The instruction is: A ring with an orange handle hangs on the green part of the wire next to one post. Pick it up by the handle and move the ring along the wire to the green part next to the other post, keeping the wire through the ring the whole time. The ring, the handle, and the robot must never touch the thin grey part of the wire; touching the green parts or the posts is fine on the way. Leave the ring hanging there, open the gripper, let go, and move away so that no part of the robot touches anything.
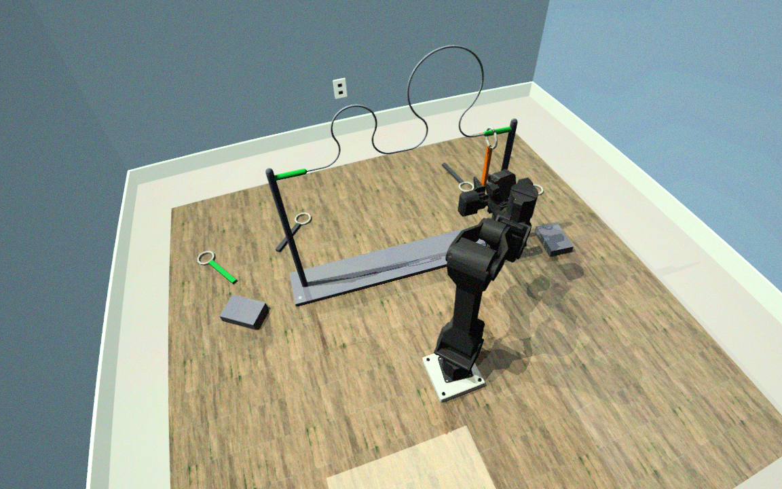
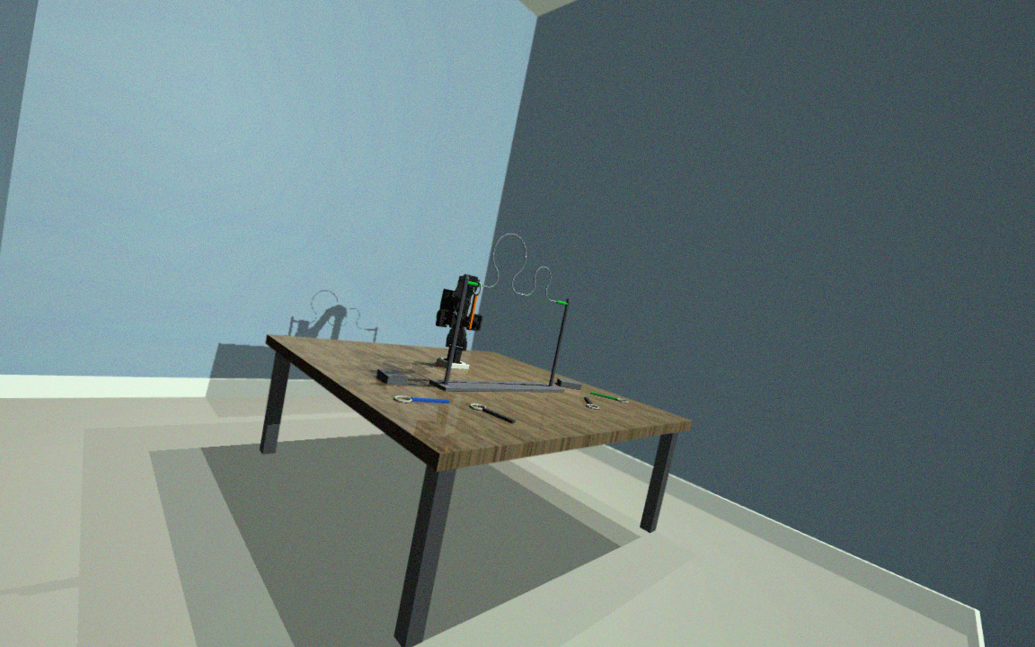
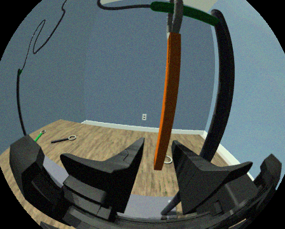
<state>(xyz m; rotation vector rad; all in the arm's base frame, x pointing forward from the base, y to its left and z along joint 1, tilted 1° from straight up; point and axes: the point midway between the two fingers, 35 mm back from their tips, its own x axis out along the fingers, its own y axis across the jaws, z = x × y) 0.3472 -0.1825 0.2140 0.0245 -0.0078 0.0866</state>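
Now: the ring with orange handle 8 cm above my gripper tip and 2 cm behind it.
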